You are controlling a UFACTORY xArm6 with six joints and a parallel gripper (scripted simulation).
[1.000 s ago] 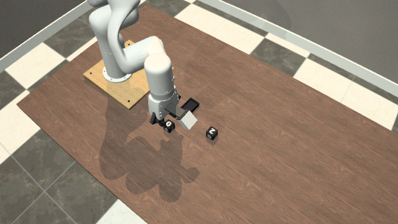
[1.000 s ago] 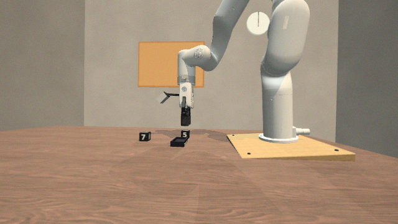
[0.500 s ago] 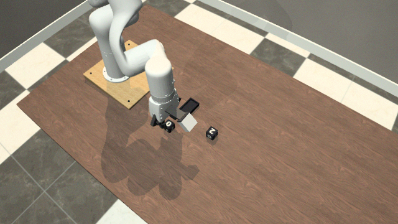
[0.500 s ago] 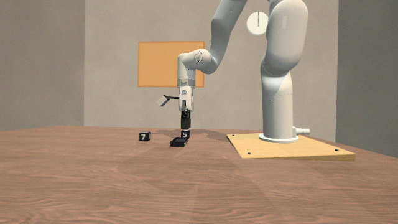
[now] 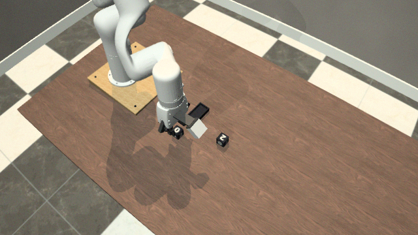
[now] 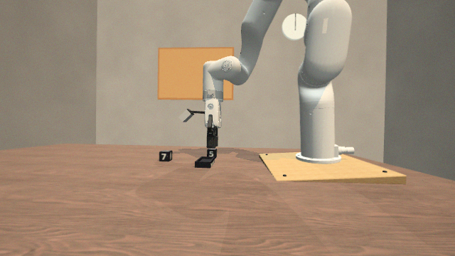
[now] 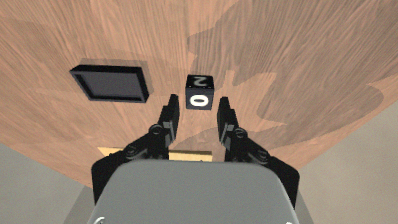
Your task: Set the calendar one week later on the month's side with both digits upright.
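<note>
The black cube lies 40 mm below my hand. The rest, counted from my hand: black tray: 20 mm behind, 110 mm to the left, 50 mm below.
</note>
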